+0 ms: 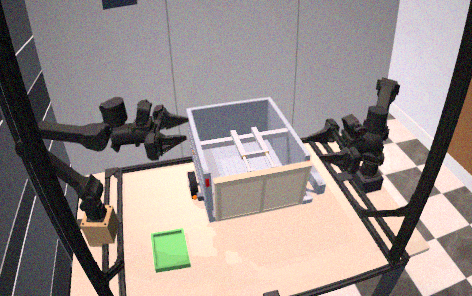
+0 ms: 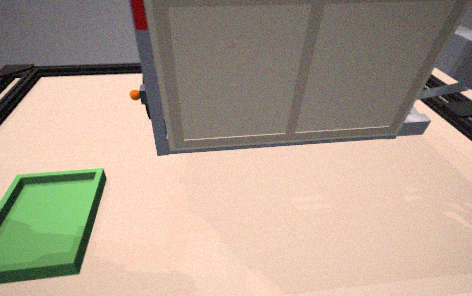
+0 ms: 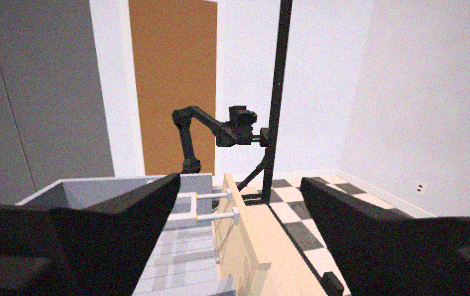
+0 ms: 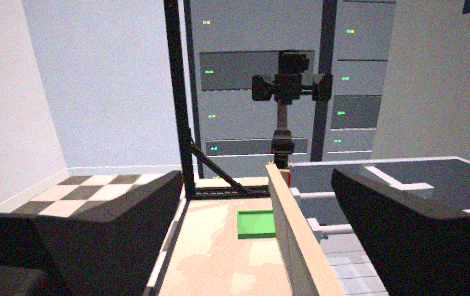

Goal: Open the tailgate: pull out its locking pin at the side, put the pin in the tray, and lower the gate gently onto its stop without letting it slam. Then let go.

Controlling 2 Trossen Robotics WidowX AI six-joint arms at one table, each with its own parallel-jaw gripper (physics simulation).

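Frame: origin at the left arm's base, x ahead, y left, z up, level; centimetres.
Seen in the pictures: left gripper, fingertip midpoint: (image 1: 187, 128) (image 3: 241, 181) (image 4: 294, 86); right gripper, fingertip midpoint: (image 1: 313, 147) (image 3: 252, 141) (image 4: 256, 177); left arm's base, origin of the base link: (image 1: 96, 215) (image 4: 280, 166); right arm's base, origin of the base link: (image 1: 368, 172).
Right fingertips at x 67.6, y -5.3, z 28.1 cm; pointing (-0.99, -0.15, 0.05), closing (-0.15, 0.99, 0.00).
Observation:
Offsets run from my right fingertips to a thing's middle. "*": to the spot under its first point.
The beige tailgate (image 1: 239, 199) (image 2: 235, 70) (image 3: 245, 232) (image 4: 301, 237) stands upright, closing the rear of the grey bed. The orange end of the locking pin {dx -30.4, dy +12.9, dz -27.2 cm} (image 1: 195, 197) (image 2: 135, 94) sticks out low at the bed's side, at the left of the gate; its shaft is hidden. The green tray {dx -42.9, dy -1.5, dz -37.9 cm} (image 1: 172, 269) (image 2: 93, 220) (image 4: 256, 236) is empty. My left gripper (image 1: 187, 129) (image 3: 241, 181) is open and empty, beside the top of the bed's left wall, above the pin. My right gripper (image 1: 312, 148) (image 4: 256, 177) is open and empty, beside the bed's right wall.
The grey bed {* dx -1.1, dy +24.3, dz -12.0 cm} (image 1: 290, 134) stands at the middle back of the table, with a light bar frame {* dx -18.5, dy +17.9, dz -10.3 cm} (image 1: 239, 143) inside behind the gate. A dark wheel {dx -35.7, dy +26.0, dz -33.8 cm} (image 1: 192, 183) is near the pin. Black frame posts (image 1: 434, 120) (image 3: 279, 95) (image 4: 178, 95) rise around the table.

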